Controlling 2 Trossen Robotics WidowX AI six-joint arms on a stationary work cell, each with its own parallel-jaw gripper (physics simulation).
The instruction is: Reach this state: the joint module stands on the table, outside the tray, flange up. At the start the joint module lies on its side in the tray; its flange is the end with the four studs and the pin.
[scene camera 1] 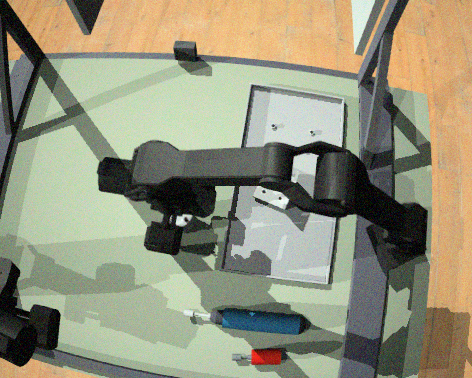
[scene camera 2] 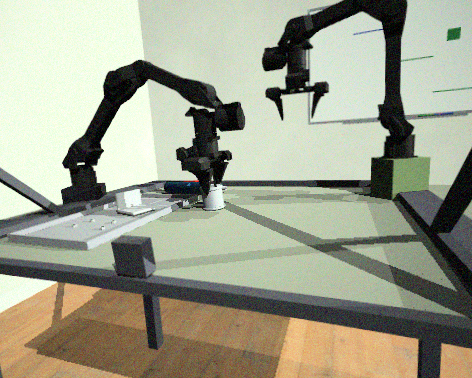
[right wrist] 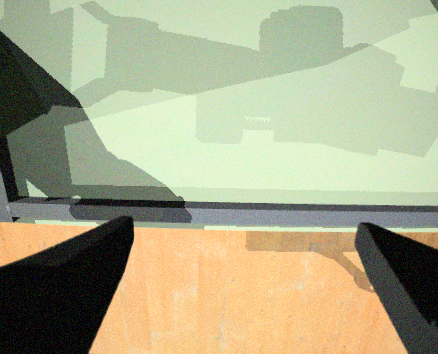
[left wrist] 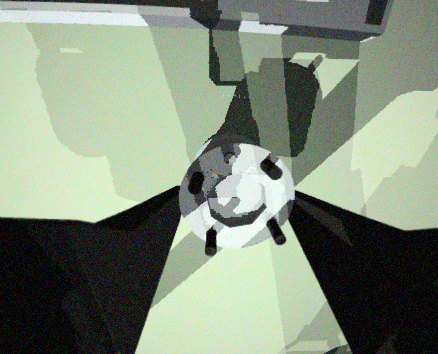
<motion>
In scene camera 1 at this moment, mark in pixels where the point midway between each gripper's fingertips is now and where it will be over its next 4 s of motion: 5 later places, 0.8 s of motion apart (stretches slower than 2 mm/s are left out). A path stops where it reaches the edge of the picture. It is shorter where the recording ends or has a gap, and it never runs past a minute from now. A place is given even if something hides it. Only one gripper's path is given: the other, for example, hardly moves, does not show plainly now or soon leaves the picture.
My left gripper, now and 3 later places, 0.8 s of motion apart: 176, 213; 177, 211; 169, 200; 197, 193
</motion>
